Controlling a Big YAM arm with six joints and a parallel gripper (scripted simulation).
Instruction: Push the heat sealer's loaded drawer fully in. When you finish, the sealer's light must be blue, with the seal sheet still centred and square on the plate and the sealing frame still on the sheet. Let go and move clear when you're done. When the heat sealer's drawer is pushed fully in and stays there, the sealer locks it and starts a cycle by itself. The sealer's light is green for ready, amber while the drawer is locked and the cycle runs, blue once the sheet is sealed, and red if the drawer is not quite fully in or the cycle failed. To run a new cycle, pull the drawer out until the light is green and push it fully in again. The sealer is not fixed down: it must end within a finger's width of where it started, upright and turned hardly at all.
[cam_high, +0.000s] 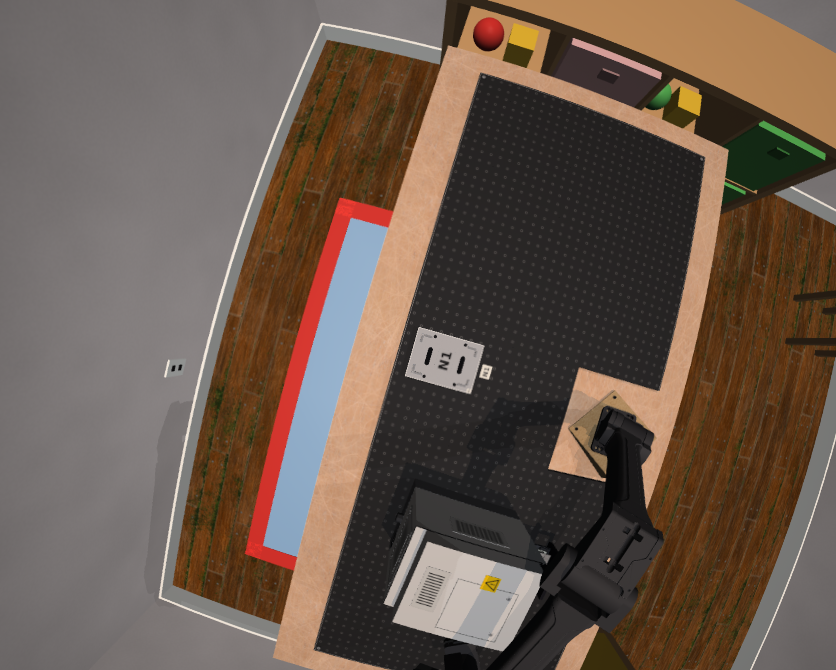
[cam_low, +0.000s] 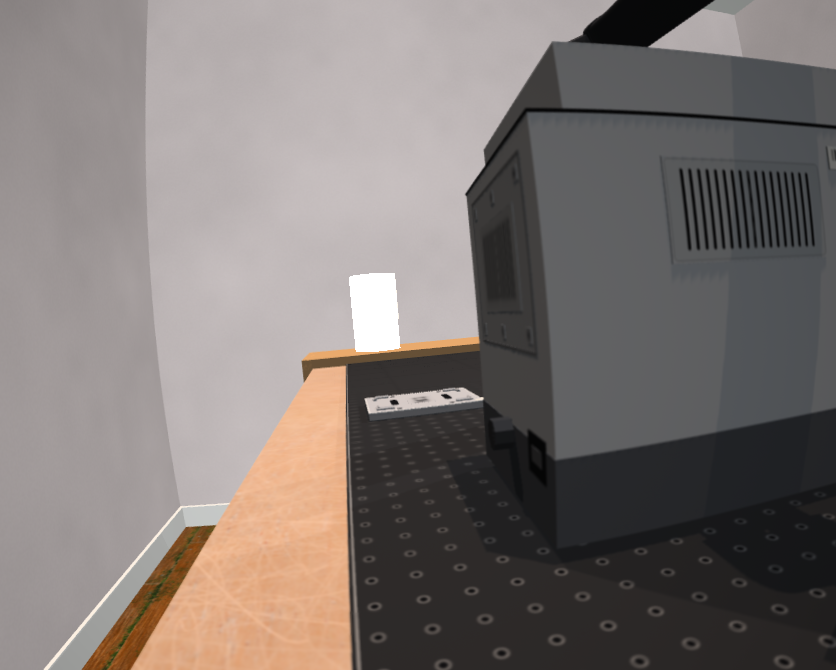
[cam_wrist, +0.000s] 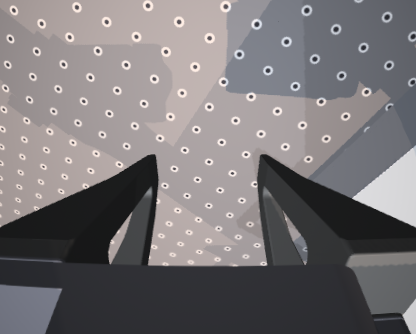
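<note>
Now: the plate 70 mm behind my hand, 210 mm to the right of it and 40 mm below it.
</note>
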